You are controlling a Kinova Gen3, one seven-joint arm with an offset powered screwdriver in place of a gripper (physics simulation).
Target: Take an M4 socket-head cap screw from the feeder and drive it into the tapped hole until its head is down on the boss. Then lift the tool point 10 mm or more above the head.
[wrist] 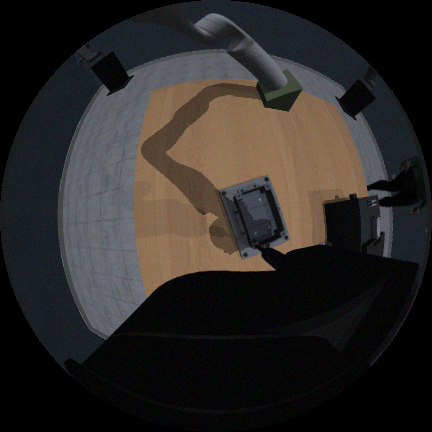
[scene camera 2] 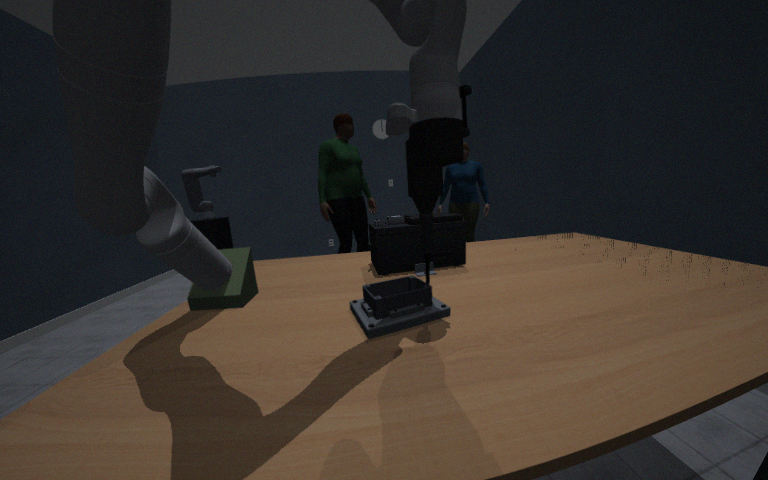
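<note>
My gripper, a black powered screwdriver (scene camera 2: 428, 283) (wrist: 257, 245), points straight down on a long thin bit. Its tip is at the back right corner of the dark open-topped housing (scene camera 2: 400, 302) (wrist: 276, 206) in the scene view, at or just above the rim. The housing sits on a grey base plate (scene camera 2: 396, 324) (wrist: 250, 184) with holes at its corners. The boss, the tapped hole and any screw at the tip are too small and dark to make out. Whether the tip touches the housing cannot be told. The black feeder box (scene camera 2: 419, 249) (wrist: 341, 225) stands behind the housing.
A small grey bracket (scene camera 2: 425, 269) stands between feeder and housing. The arm's green base block (scene camera 2: 222, 288) (wrist: 282, 95) is at the left of the wooden table (scene camera 2: 566, 339) (wrist: 175, 115). Two people, one in green (scene camera 2: 342, 169) and one in blue (scene camera 2: 465, 183), stand beyond the table.
</note>
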